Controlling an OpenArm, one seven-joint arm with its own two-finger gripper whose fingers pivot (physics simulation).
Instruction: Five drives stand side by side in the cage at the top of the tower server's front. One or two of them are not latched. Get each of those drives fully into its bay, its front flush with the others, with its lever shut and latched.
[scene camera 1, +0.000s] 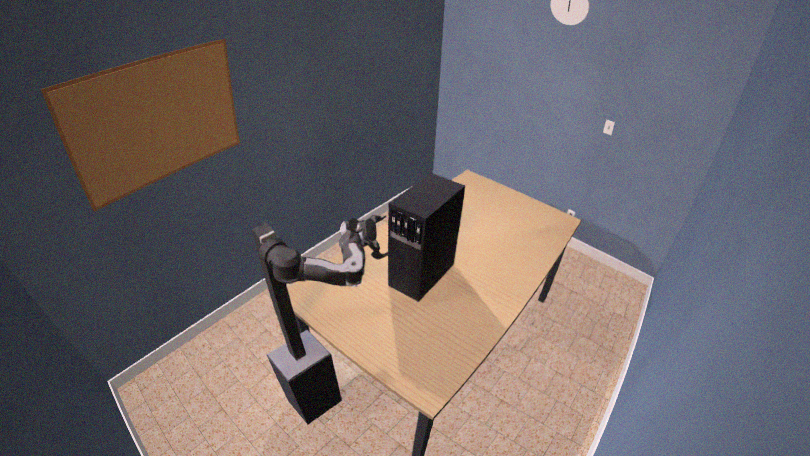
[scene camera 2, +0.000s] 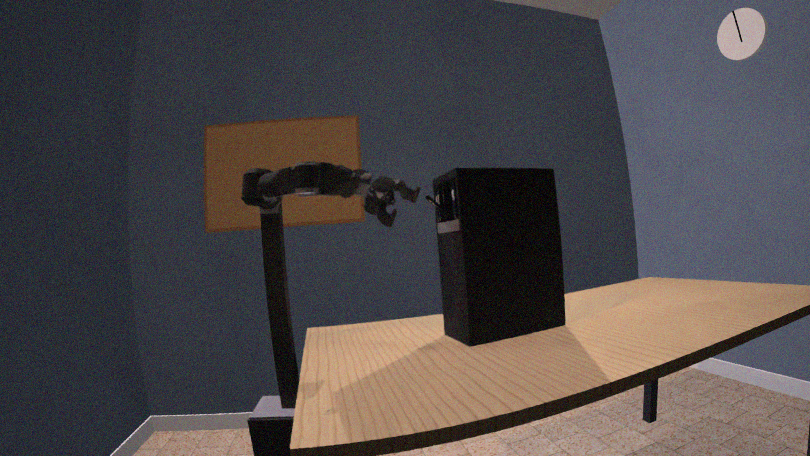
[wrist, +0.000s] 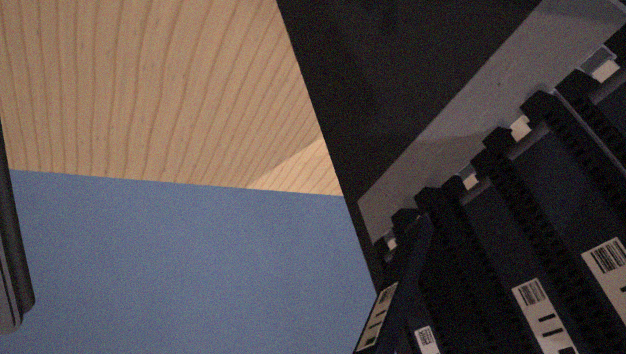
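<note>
The black tower server (scene camera 1: 442, 226) (scene camera 2: 510, 254) (wrist: 380, 75) stands upright on the table. Its drives (scene camera 1: 405, 226) (scene camera 2: 447, 201) (wrist: 530, 240) sit side by side in the cage at the top front, above a grey strip (wrist: 450, 120). One lever (scene camera 2: 432, 200) (wrist: 413, 265) stands out from the front, near the far end of the row in the wrist view; which drive it belongs to, and whether that drive is flush, I cannot tell. My gripper (scene camera 1: 383, 236) (scene camera 2: 404, 208) is open and empty, a short way in front of the cage. One finger shows at the wrist view's left edge.
The wooden table (scene camera 1: 351, 305) (scene camera 2: 385, 385) (wrist: 150, 90) carries the tower. The arm's black post (scene camera 1: 286, 311) (scene camera 2: 274, 294) stands beyond the table's near end. A cork board (scene camera 1: 147, 121) (scene camera 2: 226, 169) hangs on the dark wall behind the arm.
</note>
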